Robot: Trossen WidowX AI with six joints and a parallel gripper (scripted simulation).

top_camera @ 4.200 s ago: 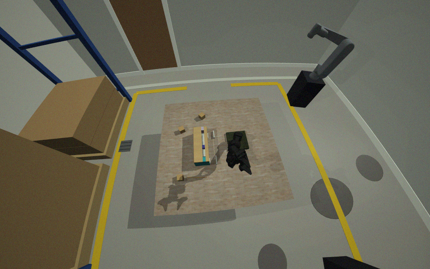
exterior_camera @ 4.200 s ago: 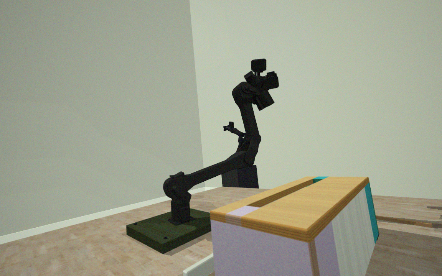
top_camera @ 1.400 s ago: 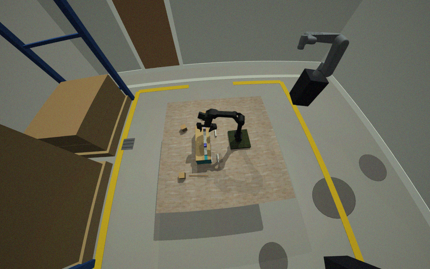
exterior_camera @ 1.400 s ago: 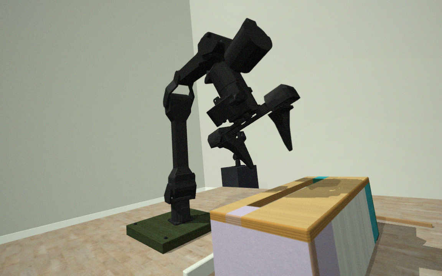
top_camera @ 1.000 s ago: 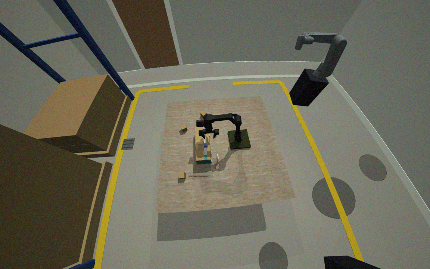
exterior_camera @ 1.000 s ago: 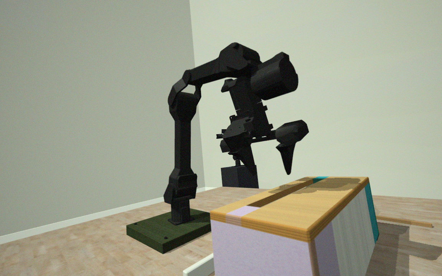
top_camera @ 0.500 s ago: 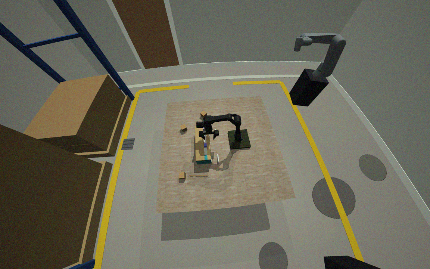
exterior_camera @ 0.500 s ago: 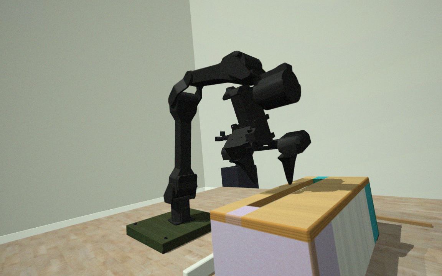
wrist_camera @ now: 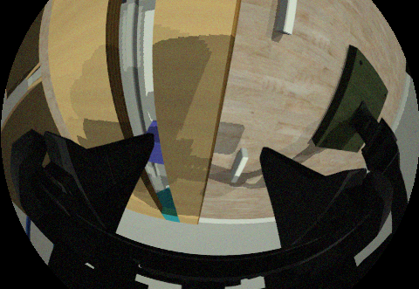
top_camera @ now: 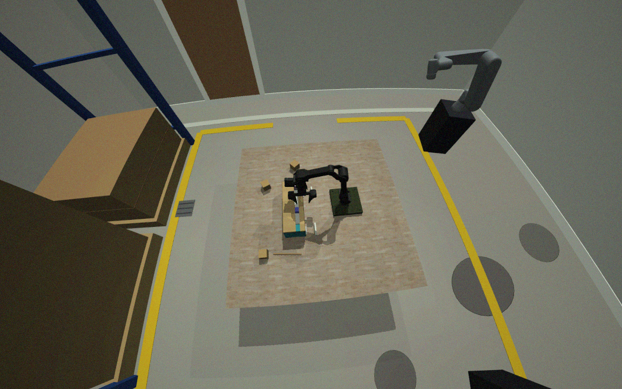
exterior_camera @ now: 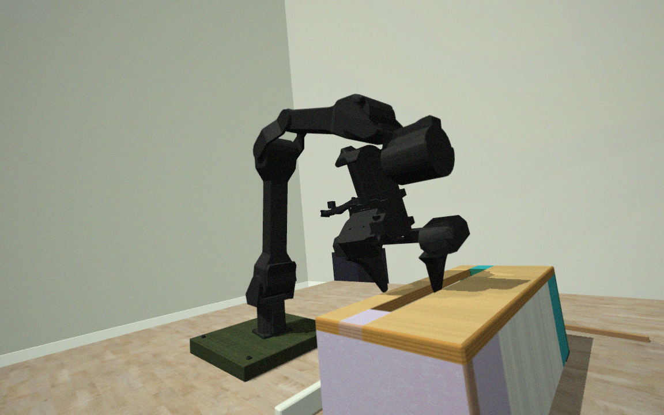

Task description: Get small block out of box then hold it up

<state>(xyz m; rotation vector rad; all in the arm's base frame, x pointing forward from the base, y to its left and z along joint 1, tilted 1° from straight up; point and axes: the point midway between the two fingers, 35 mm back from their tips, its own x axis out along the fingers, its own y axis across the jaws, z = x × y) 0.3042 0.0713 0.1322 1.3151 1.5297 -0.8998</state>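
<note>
Now: gripper tip 50 mm above the clear-fronted box, 30 mm short of it and 20 mm to the right of it. Round my gripper tip: thin wooden stick: 330 mm to the left, 110 mm below, 80 mm ahead; then blue block: 40 mm to the left, 40 mm ahead, 30 mm below.
</note>
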